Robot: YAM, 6 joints.
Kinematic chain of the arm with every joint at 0, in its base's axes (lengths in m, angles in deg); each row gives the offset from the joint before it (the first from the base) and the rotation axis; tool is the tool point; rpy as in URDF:
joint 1: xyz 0 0 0.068 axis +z
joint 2: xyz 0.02 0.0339 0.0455 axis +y
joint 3: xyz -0.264 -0.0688 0 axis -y
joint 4: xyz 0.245 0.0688 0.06 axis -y
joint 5: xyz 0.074 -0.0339 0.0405 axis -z
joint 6: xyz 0.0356 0 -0.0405 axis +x
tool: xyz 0 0 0 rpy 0 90 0
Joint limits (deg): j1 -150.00..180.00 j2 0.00..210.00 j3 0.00..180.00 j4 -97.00..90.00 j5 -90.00..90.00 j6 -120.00..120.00
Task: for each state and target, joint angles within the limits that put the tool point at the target. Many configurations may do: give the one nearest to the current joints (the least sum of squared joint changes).
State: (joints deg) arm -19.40 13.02 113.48 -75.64 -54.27 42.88
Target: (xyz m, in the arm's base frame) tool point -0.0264 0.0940 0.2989
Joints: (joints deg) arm -56.80 0.00 58.97 -95.09 -55.62 42.88
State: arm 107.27 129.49 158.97 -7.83 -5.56 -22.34
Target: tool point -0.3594 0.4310 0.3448
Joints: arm 129.36 137.75 142.31 -18.04 -7.38 -22.34
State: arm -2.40 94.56 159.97 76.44 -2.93 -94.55
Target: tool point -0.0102 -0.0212 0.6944
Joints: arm 14.29 91.89 159.86 71.94 30.42 -94.55
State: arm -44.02 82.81 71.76 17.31 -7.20 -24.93
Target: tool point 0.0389 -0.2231 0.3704
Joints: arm -80.37 54.65 48.85 9.26 -1.65 -24.93
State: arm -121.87 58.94 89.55 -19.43 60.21 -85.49
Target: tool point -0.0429 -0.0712 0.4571
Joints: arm -100.10 37.25 69.80 -31.69 56.68 -85.49
